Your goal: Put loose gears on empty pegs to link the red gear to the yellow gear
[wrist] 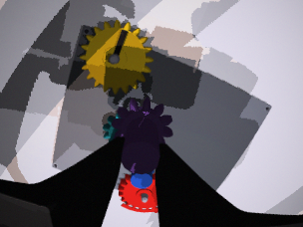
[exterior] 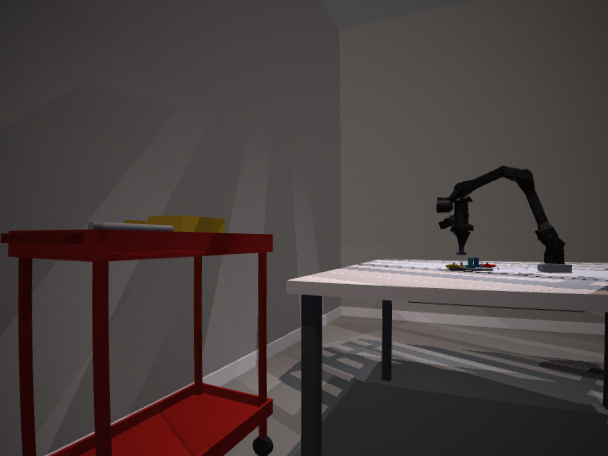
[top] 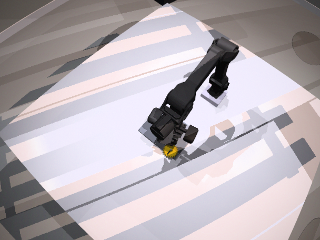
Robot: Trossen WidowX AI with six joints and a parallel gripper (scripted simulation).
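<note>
Right now the purple gear is 10 mm below my gripper tip. Round my gripper tip: teal gear (60 mm below, 40 mm behind); blue gear (60 mm below, 60 mm behind, 30 mm to the right); yellow gear (70 mm below, 40 mm to the left, 30 mm ahead).
</note>
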